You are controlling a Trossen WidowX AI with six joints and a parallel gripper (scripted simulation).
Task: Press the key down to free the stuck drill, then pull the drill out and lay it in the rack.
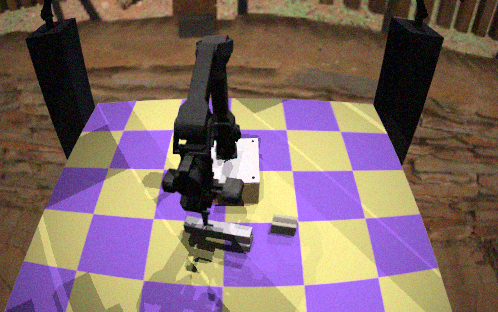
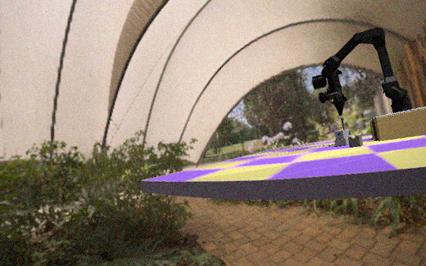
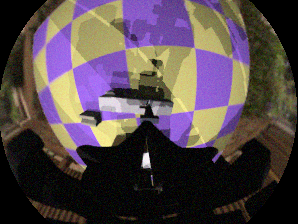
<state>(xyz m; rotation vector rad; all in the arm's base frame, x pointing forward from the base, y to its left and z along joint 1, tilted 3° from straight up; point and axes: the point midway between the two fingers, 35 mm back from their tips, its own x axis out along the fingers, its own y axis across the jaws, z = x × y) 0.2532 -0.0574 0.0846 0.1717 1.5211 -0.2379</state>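
The dark key lies 50 mm below my gripper tip. The rest, counted from my gripper tip: dark rack (20 mm behind, 210 mm to the left, 120 mm below); then drill (10 mm ahead, 50 mm to the left, 90 mm below).
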